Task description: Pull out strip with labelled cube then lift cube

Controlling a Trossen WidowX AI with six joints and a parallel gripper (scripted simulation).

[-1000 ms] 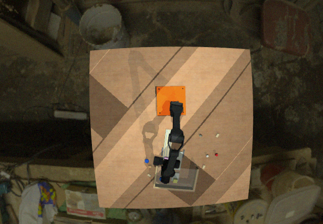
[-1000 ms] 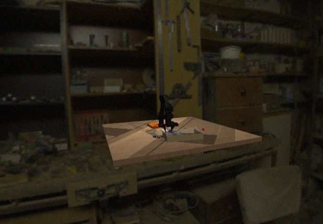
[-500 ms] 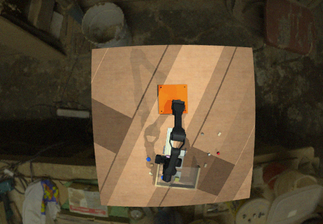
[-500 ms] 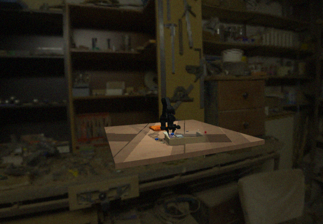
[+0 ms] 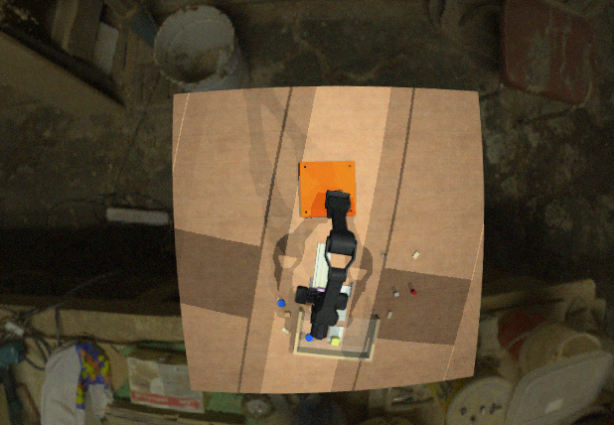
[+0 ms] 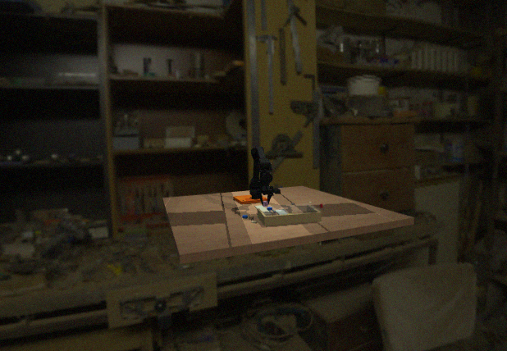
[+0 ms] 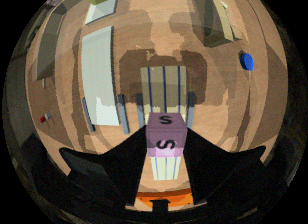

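The grey strip lies 80 mm ahead of my gripper tip, 70 mm to the left of it and 40 mm below it. Round my gripper tip: red ball 380 mm to the left, 80 mm ahead, 40 mm below; then pink labelled cube 10 mm above.
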